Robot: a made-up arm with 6 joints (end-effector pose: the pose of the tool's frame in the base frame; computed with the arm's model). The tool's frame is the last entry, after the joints.
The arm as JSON. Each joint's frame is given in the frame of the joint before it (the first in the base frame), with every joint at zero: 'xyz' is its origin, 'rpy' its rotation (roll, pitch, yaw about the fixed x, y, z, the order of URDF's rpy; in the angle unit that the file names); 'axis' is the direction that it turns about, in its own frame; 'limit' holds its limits. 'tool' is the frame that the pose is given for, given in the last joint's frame.
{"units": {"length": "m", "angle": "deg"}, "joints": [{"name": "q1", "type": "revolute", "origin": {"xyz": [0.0, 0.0, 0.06], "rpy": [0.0, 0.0, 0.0]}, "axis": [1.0, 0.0, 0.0], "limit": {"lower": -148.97, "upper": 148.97}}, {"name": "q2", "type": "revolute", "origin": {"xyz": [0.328, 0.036, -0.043], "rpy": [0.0, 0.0, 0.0]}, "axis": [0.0, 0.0, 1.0], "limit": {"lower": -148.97, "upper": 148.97}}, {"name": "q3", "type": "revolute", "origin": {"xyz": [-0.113, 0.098, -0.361], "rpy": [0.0, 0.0, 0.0]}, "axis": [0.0, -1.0, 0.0], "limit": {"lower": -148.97, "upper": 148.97}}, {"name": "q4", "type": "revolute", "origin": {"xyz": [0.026, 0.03, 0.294], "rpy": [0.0, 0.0, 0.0]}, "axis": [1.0, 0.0, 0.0], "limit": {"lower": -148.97, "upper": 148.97}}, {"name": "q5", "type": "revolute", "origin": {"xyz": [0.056, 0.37, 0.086], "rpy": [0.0, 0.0, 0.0]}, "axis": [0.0, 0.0, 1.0], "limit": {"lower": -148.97, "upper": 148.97}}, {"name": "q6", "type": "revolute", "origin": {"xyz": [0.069, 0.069, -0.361], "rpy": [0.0, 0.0, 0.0]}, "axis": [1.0, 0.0, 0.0], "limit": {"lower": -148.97, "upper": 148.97}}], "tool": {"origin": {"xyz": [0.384, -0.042, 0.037], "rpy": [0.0, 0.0, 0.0]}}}
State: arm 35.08 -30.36 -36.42 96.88 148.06 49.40
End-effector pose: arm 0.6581 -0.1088 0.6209 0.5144 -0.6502 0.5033 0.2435
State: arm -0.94 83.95 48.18 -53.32 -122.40 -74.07
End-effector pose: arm 0.3826 -0.3011 -0.2604 -0.0765 0.0095 -0.5427 0.8364
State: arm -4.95 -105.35 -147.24 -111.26 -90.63 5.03
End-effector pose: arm 0.2498 -0.0680 -0.7821 -0.1609 0.5415 -0.3160 0.7622
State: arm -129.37 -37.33 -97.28 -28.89 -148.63 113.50
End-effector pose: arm 0.2663 -0.1868 0.0275 -0.7077 -0.6965 0.1045 0.0566
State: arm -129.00 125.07 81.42 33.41 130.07 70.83
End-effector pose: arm -0.0659 0.1530 1.1429 -0.4538 -0.5634 -0.5447 0.4241
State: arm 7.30 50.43 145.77 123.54 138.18 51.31
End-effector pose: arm 0.0364 -0.1392 -1.3512 0.5263 0.4404 -0.2595 0.6794
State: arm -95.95 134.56 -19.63 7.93 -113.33 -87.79
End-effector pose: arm 0.3436 -0.3433 0.1808 0.9620 0.0263 -0.1718 0.2106
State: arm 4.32 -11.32 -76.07 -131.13 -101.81 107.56
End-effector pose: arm 0.7564 -0.0913 -0.2480 0.1524 -0.1756 0.2816 0.9309
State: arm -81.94 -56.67 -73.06 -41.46 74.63 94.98
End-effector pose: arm 0.4781 -0.5913 -0.7997 0.4679 0.3384 -0.4797 0.6606
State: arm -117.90 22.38 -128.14 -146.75 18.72 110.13
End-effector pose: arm 0.3279 -0.5963 0.9726 0.4135 -0.6780 0.5690 0.2138
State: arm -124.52 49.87 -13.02 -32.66 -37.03 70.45
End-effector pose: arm 0.4922 -0.6185 0.0919 -0.6763 0.1519 0.0942 0.7146
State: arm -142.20 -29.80 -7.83 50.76 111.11 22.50
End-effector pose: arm 0.6447 -0.4258 -0.7044 -0.5067 0.5091 0.4542 0.5270
